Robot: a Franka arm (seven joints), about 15 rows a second.
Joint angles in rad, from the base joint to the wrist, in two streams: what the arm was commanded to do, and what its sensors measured. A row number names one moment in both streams.
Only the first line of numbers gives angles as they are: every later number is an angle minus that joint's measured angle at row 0.
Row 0, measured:
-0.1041, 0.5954, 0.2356, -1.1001, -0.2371, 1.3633, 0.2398
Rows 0 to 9, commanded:
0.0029, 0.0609, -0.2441, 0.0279, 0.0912, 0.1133, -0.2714
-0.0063, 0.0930, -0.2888, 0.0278, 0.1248, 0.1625, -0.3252
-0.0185, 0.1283, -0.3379, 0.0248, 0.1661, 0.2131, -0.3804
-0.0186, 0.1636, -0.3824, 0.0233, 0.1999, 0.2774, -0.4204
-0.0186, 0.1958, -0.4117, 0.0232, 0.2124, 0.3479, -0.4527
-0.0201, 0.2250, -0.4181, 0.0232, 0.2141, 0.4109, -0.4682
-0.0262, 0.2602, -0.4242, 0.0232, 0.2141, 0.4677, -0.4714
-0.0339, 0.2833, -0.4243, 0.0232, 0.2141, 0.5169, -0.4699
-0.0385, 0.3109, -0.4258, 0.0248, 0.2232, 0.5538, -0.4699
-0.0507, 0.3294, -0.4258, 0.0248, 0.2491, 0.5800, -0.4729
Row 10, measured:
-0.0344, 0.2783, -0.4195, -0.0038, 0.2001, 0.5179, -0.4460
